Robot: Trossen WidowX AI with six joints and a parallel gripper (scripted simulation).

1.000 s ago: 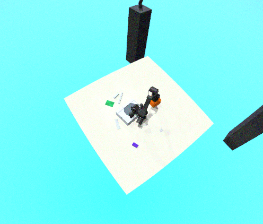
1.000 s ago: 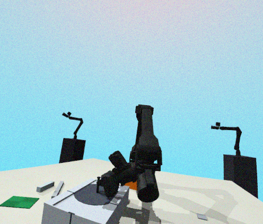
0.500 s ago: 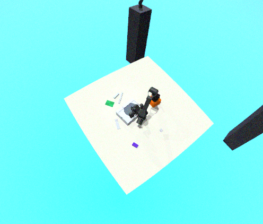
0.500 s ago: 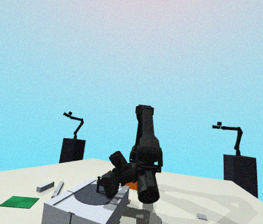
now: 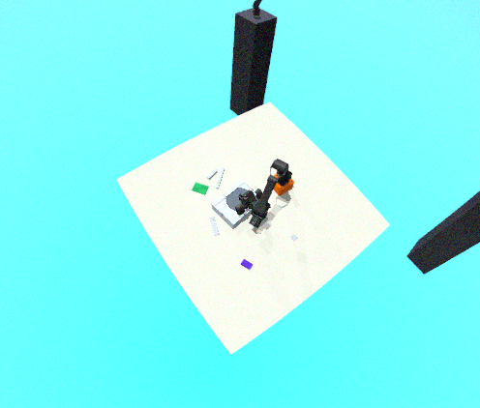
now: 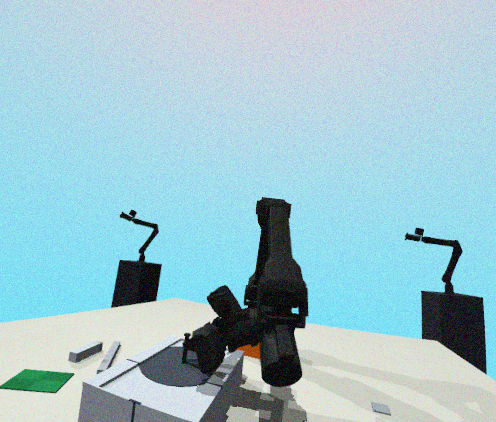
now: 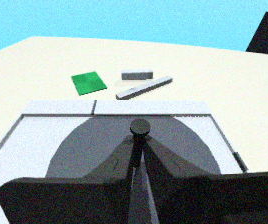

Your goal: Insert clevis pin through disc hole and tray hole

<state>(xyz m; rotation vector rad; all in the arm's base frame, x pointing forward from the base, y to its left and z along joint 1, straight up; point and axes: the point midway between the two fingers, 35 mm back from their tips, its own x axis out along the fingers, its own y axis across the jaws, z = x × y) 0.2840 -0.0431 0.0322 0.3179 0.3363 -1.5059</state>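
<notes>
Right now my gripper tip is 10 mm above the dark clevis pin. Also, from my gripper tip: green patch: 110 mm ahead, 230 mm to the right, 90 mm below; steel tray: 20 mm ahead, 10 mm to the left, 50 mm below; dark aluminium disc: 30 mm below.
</notes>
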